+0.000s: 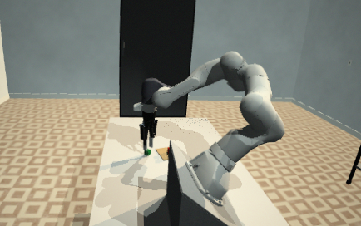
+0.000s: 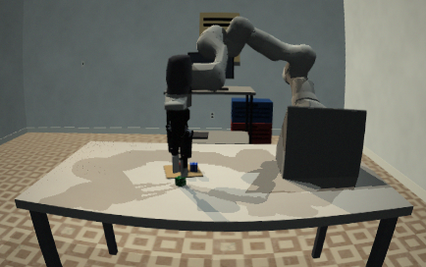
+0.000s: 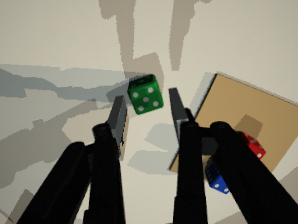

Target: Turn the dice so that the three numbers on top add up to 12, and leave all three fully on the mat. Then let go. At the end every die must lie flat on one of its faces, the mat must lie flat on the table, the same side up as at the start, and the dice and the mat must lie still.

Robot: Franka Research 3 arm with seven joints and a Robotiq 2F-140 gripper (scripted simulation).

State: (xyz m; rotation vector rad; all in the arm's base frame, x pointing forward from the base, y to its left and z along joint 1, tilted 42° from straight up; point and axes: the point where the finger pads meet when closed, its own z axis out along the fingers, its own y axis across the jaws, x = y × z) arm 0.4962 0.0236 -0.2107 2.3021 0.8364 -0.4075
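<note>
My hand is 6 cm above the green die. From my hand the other things lie so: blue die (4 cm behind, 14 cm to the right, 5 cm below); red die (14 cm to the right, 5 cm below); tan mat (1 cm ahead, 14 cm to the right, 7 cm below).
</note>
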